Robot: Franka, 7 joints.
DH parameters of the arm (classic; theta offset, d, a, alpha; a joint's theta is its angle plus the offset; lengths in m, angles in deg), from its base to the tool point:
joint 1: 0 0.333 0 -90
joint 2: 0 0 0 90
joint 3: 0 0.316 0.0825 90
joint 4: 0 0 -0.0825 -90
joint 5: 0 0.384 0 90
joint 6: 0 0 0.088 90
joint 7: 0 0.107 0 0
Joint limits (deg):
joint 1: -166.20..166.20
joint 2: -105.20..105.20
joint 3: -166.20..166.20
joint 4: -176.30..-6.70
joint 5: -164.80..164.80
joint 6: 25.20..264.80
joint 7: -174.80..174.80
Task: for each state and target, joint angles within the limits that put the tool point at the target. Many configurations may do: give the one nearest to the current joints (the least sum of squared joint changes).
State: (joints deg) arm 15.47 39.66 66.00 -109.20 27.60 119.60 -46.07
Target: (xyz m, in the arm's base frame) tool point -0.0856 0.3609 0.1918
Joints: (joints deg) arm 19.17 41.34 67.08 -144.15 24.99 107.70 -46.07
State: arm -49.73 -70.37 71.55 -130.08 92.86 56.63 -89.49
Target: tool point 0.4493 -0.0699 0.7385
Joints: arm -86.13 -37.79 40.90 -111.15 103.42 76.84 -89.49
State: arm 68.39 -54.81 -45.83 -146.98 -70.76 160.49 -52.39
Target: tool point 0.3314 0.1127 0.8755
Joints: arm 76.07 -46.51 -33.93 -110.16 -66.78 162.68 -52.39
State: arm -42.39 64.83 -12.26 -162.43 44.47 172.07 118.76
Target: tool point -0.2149 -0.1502 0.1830
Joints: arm -27.87 74.73 -44.58 -176.30 60.75 186.40 118.76
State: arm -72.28 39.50 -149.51 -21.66 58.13 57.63 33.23
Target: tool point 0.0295 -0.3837 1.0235
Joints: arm -59.10 36.34 -155.48 -16.58 59.52 82.27 33.23
